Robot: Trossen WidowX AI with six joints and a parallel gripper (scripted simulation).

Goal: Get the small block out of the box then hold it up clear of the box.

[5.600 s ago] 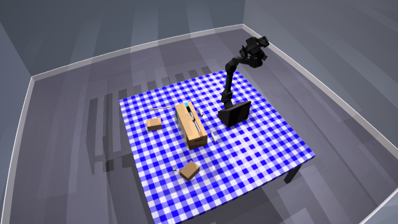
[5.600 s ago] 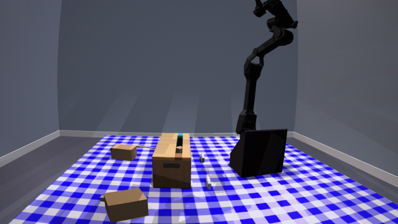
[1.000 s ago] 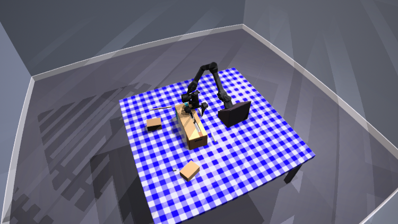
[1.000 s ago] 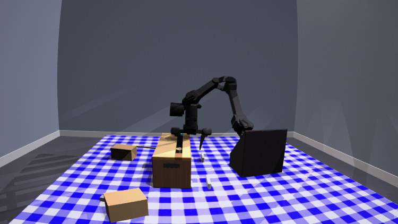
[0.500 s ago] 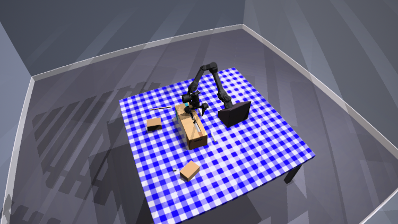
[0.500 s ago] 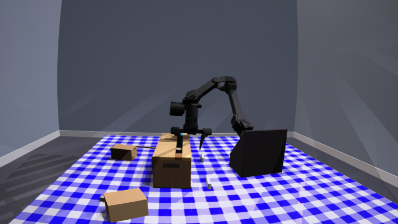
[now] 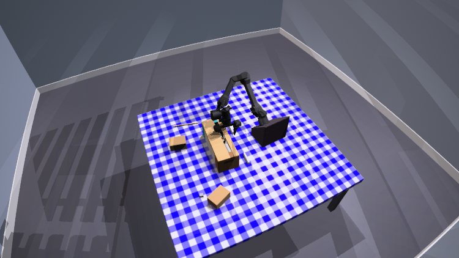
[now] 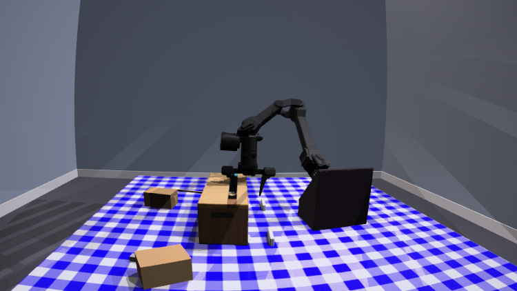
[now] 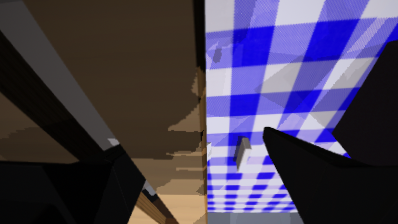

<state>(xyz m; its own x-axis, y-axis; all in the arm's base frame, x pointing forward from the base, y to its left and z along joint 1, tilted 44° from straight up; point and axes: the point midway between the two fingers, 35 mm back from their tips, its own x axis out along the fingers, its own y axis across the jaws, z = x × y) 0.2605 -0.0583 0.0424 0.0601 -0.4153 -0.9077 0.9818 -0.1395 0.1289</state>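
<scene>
Right now the small tan block is 6 cm ahead of my gripper tip and 1 cm to the left of it. Also, from my gripper tip: thin stick (19 cm ahead, 35 cm to the right, 9 cm below); then long cardboard box (4 cm ahead, 1 cm to the left, 3 cm below).
</scene>
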